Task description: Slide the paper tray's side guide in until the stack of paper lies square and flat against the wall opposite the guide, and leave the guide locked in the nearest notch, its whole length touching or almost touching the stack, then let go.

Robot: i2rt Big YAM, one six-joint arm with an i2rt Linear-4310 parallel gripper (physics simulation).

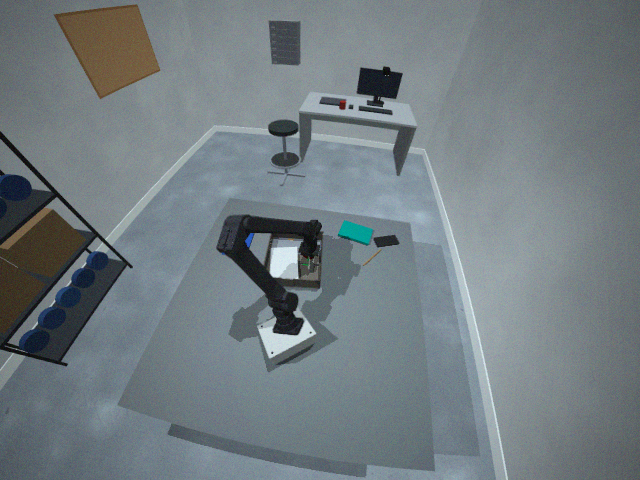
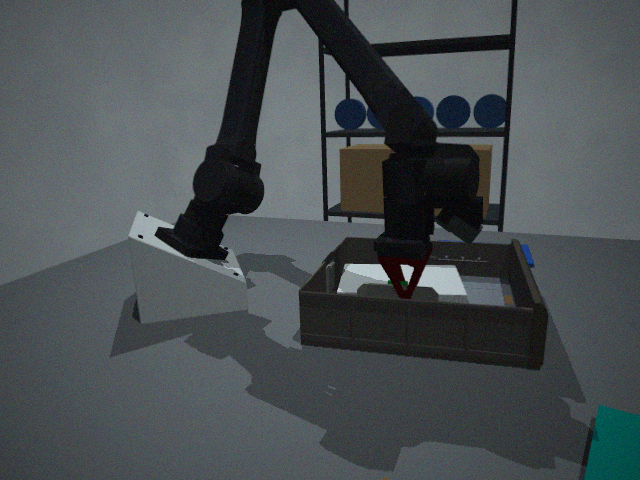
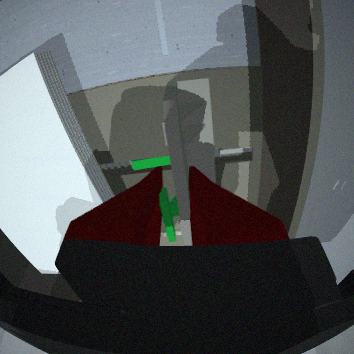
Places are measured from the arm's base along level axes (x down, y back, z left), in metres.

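Where they show: gripper, fingertip midpoint: (image 1: pixel 309 258) (image 2: pixel 406 297) (image 3: pixel 175 175); arm's base, origin of the base link: (image 1: pixel 288 326) (image 2: pixel 191 247).
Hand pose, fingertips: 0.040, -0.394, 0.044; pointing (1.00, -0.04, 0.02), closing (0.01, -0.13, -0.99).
Each offset is from my fingertips to the top centre of the thing, as dx, dy, dz.
The brown paper tray @[-0.037, +0.005, +0.085] (image 1: pixel 305 283) (image 2: pixel 377 325) (image 3: pixel 287 100) lies in front of the arm's base. The white paper stack @[+0.019, +0.060, +0.125] (image 1: pixel 283 260) (image 2: pixel 445 280) (image 3: pixel 30 150) lies flat on the side away from the guide; whether it is fully square is hard to tell. The grey side guide @[-0.024, +0.015, +0.002] (image 2: pixel 369 292) (image 3: pixel 175 135) stands upright with a strip of tray floor between it and the stack. Its green lever @[-0.024, +0.017, +0.008] (image 3: pixel 169 215) shows between the fingers. My gripper (image 1: pixel 309 259) (image 2: pixel 406 296) (image 3: pixel 175 175) points down, its red fingers closed on both sides of guide and lever. Contact lower down is hidden.
A teal box @[+0.041, -0.321, -0.202] (image 1: pixel 355 232) (image 2: pixel 615 444), a black flat item @[+0.051, -0.325, -0.403] (image 1: pixel 386 240) and a pencil @[+0.052, -0.172, -0.339] (image 1: pixel 371 257) lie beyond the tray's guide side. A blue object @[+0.051, -0.007, +0.456] (image 1: pixel 249 240) (image 2: pixel 527 255) lies past the opposite wall. The white arm base (image 1: pixel 286 338) (image 2: pixel 191 284) stands near the tray.
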